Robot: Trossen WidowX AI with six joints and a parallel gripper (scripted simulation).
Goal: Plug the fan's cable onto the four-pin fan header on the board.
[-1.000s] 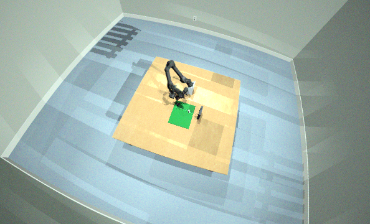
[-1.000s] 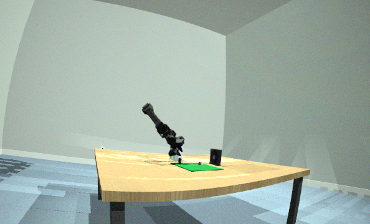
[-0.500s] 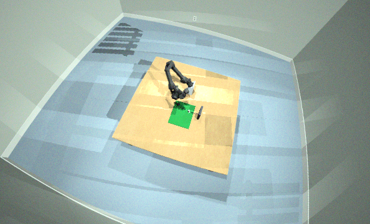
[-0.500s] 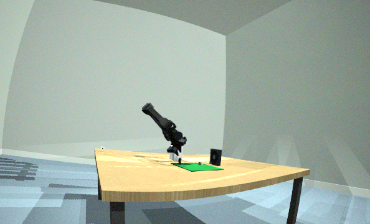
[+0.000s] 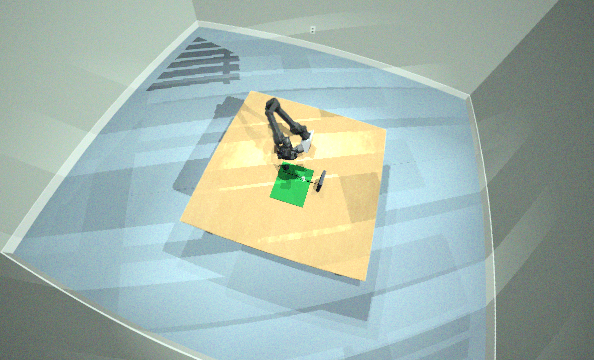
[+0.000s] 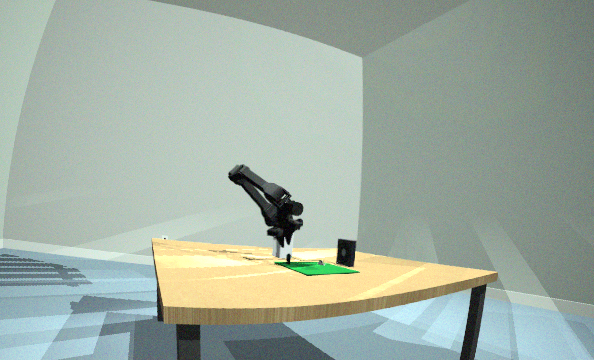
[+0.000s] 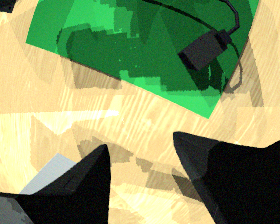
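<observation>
Now: gripper tip 70 mm short of the fan cable plug, 50 mm above it and 20 mm to the left of it. Round my gripper tip: green board (170 mm ahead, 90 mm below, 60 mm to the left); black fan (250 mm to the left, 110 mm ahead, 10 mm below).
</observation>
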